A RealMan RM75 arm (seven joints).
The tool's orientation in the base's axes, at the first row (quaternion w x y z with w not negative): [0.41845 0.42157 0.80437 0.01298]
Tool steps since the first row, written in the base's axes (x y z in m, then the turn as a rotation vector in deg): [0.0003 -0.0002 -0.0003 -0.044 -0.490 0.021]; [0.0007 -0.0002 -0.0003 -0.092 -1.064 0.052]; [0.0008 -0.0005 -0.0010 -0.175 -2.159 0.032]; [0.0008 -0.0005 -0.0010 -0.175 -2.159 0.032]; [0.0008 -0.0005 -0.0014 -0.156 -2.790 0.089]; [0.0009 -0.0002 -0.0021 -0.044 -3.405 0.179]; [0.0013 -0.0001 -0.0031 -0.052 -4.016 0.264]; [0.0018 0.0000 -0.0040 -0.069 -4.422 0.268]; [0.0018 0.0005 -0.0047 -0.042 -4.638 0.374]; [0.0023 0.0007 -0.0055 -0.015 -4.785 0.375]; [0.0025 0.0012 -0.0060 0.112 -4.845 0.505]
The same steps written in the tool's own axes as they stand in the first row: [0.0000 0.0000 0.0005 -0.339 -0.337 0.119]; [-0.0001 0.0002 0.0007 -0.741 -0.727 0.256]; [0.0001 -0.0002 0.0014 -1.457 -1.496 0.576]; [0.0001 -0.0002 0.0014 -1.457 -1.496 0.576]; [0.0003 -0.0003 0.0016 -1.935 -1.868 0.762]; [0.0010 -0.0003 0.0020 -2.452 -2.156 0.984]; [0.0016 -0.0004 0.0029 -2.927 -2.523 1.126]; [0.0021 -0.0003 0.0038 -3.204 -2.795 1.247]; [0.0029 -0.0002 0.0041 -3.431 -2.876 1.268]; [0.0034 -0.0001 0.0049 -3.541 -2.952 1.334]; [0.0041 0.0002 0.0052 -3.706 -2.858 1.357]
